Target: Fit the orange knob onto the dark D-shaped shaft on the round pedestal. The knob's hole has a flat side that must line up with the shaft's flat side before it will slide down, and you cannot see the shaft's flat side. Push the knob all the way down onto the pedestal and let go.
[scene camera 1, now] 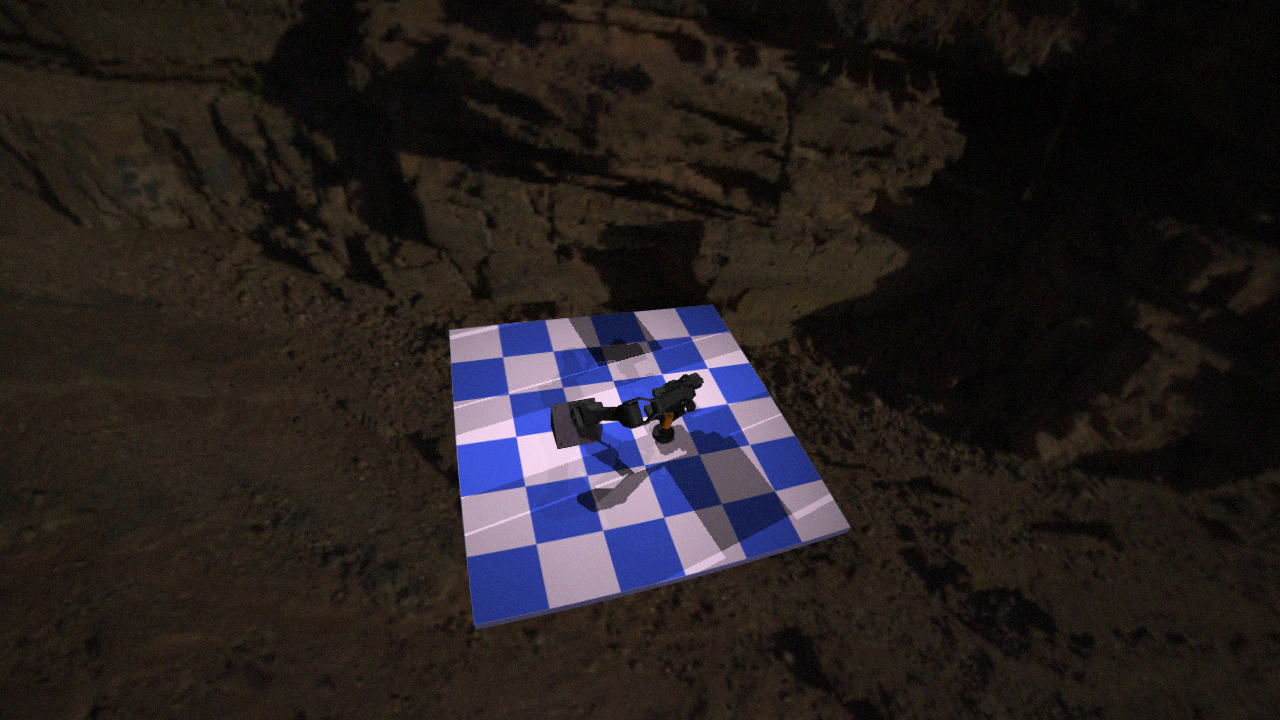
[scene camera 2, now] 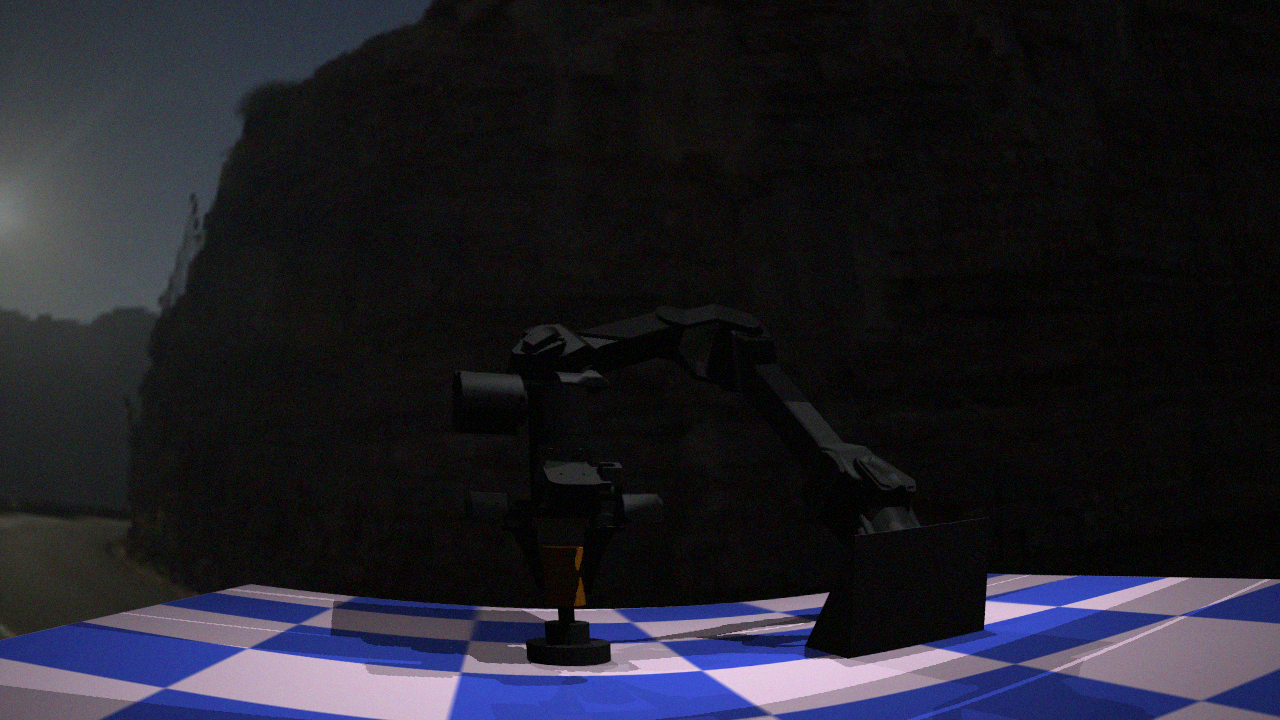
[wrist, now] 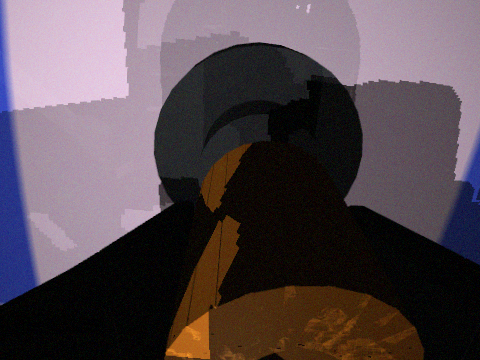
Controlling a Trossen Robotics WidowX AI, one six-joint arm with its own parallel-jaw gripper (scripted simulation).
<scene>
My gripper holds an orange knob. Also in view: a pedestal.
</scene>
